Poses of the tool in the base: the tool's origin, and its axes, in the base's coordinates. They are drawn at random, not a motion.
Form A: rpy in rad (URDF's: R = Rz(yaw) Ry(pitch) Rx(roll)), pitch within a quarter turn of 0, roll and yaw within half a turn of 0; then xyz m.
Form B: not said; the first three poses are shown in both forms.
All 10 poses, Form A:
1: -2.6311 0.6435 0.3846 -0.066 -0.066 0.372
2: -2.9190 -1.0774 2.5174 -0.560 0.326 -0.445
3: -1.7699 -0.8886 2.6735 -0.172 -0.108 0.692
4: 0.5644 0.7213 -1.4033 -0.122 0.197 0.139
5: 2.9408 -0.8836 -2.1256 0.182 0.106 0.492
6: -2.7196 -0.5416 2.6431 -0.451 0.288 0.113
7: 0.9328 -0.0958 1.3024 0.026 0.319 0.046
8: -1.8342 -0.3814 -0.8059 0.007 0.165 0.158
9: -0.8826 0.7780 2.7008 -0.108 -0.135 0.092
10: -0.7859 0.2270 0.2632 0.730 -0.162 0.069
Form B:
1: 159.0 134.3 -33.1 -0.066 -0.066 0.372
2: 158.6 117.5 -173.2 -0.560 0.326 -0.445
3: -125.7 97.2 -141.5 -0.172 -0.108 0.692
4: -124.2 50.6 31.3 -0.122 0.197 0.139
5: -136.5 128.4 170.7 0.182 0.106 0.492
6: -167.5 141.4 -145.8 -0.451 0.288 0.113
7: -19.4 53.6 96.8 0.026 0.319 0.046
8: 38.1 104.0 -112.6 0.007 0.165 0.158
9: -145.2 63.1 -38.1 -0.108 -0.135 0.092
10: 92.4 46.5 -71.9 0.730 -0.162 0.069
